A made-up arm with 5 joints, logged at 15 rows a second.
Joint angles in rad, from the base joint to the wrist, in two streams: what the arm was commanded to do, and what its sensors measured. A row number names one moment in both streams.
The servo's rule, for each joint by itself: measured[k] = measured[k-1] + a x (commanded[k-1-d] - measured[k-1]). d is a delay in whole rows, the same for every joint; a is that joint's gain. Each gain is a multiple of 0.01, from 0.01 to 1. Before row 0 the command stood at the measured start. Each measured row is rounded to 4 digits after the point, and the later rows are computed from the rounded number. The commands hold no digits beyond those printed.
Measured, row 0: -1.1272, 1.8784, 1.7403, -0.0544, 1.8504
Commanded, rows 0 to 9: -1.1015, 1.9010, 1.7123, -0.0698, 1.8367; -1.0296, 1.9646, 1.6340, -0.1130, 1.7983; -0.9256, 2.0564, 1.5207, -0.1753, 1.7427; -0.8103, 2.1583, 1.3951, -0.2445, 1.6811; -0.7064, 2.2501, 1.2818, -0.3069, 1.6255; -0.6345, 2.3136, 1.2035, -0.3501, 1.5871; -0.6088, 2.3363, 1.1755, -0.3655, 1.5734; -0.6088, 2.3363, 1.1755, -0.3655, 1.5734; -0.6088, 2.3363, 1.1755, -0.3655, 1.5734; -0.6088, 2.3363, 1.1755, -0.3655, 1.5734
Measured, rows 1 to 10: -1.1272, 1.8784, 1.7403, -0.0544, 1.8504; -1.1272, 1.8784, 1.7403, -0.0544, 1.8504; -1.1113, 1.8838, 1.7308, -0.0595, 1.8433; -1.0606, 1.9032, 1.6979, -0.0772, 1.8199; -0.9769, 1.9400, 1.6377, -0.1096, 1.7798; -0.8736, 1.9924, 1.5552, -0.1541, 1.7285; -0.7699, 2.0542, 1.4622, -0.2045, 1.6749; -0.6860, 2.1165, 1.3742, -0.2525, 1.6292; -0.6381, 2.1693, 1.3066, -0.2898, 1.6002; -0.6199, 2.2094, 1.2620, -0.3148, 1.5863
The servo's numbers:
d 2
a 0.62 0.24 0.34 0.33 0.52

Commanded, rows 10 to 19: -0.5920, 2.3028, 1.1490, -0.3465, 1.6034; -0.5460, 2.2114, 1.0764, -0.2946, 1.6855; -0.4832, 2.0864, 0.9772, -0.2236, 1.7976; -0.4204, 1.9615, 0.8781, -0.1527, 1.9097; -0.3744, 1.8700, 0.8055, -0.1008, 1.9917; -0.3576, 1.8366, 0.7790, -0.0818, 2.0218; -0.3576, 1.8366, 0.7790, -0.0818, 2.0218; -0.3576, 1.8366, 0.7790, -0.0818, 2.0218; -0.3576, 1.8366, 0.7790, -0.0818, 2.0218; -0.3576, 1.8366, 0.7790, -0.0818, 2.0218
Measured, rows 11 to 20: -0.6130, 2.2399, 1.2326, -0.3315, 1.5796; -0.6104, 2.2630, 1.2132, -0.3427, 1.5764; -0.5990, 2.2726, 1.1914, -0.3440, 1.5904; -0.5661, 2.2579, 1.1523, -0.3277, 1.6399; -0.5147, 2.2167, 1.0928, -0.2933, 1.7219; -0.4562, 2.1555, 1.0198, -0.2469, 1.8196; -0.4055, 2.0870, 0.9469, -0.1987, 1.9091; -0.3758, 2.0269, 0.8898, -0.1601, 1.9677; -0.3645, 1.9812, 0.8521, -0.1343, 1.9958; -0.3602, 1.9465, 0.8272, -0.1170, 2.0093
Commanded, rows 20 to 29: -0.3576, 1.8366, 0.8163, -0.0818, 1.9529; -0.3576, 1.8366, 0.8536, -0.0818, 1.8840; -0.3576, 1.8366, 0.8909, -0.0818, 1.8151; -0.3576, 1.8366, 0.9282, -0.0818, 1.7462; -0.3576, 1.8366, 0.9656, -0.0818, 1.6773; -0.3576, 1.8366, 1.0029, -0.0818, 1.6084; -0.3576, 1.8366, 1.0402, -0.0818, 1.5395; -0.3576, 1.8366, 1.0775, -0.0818, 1.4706; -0.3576, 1.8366, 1.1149, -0.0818, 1.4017; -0.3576, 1.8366, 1.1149, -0.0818, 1.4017
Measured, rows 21 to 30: -0.3586, 1.9201, 0.8108, -0.1054, 2.0158; -0.3580, 1.9001, 0.8000, -0.0976, 2.0189; -0.3578, 1.8849, 0.8055, -0.0924, 1.9846; -0.3577, 1.8733, 0.8219, -0.0889, 1.9323; -0.3576, 1.8645, 0.8454, -0.0866, 1.8714; -0.3576, 1.8578, 0.8736, -0.0850, 1.8063; -0.3576, 1.8527, 0.9049, -0.0839, 1.7392; -0.3576, 1.8488, 0.9382, -0.0832, 1.6712; -0.3576, 1.8459, 0.9729, -0.0827, 1.6027; -0.3576, 1.8437, 1.0085, -0.0824, 1.5340
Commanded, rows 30 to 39: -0.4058, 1.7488, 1.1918, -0.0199, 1.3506; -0.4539, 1.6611, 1.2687, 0.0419, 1.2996; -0.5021, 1.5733, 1.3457, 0.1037, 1.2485; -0.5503, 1.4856, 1.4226, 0.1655, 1.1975; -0.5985, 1.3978, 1.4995, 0.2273, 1.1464; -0.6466, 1.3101, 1.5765, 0.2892, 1.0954; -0.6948, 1.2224, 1.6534, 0.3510, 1.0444; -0.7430, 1.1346, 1.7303, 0.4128, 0.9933; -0.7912, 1.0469, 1.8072, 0.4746, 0.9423; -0.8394, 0.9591, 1.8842, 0.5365, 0.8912
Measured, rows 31 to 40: -0.3576, 1.8420, 1.0447, -0.0822, 1.4652; -0.3576, 1.8407, 1.0686, -0.0821, 1.4322; -0.3875, 1.8186, 1.1105, -0.0616, 1.3898; -0.4287, 1.7808, 1.1643, -0.0274, 1.3429; -0.4742, 1.7310, 1.2260, 0.0159, 1.2938; -0.5214, 1.6721, 1.2928, 0.0653, 1.2437; -0.5692, 1.6063, 1.3631, 0.1188, 1.1931; -0.6172, 1.5352, 1.4357, 0.1750, 1.1423; -0.6653, 1.4601, 1.5097, 0.2331, 1.0914; -0.7135, 1.3820, 1.5847, 0.2924, 1.0404
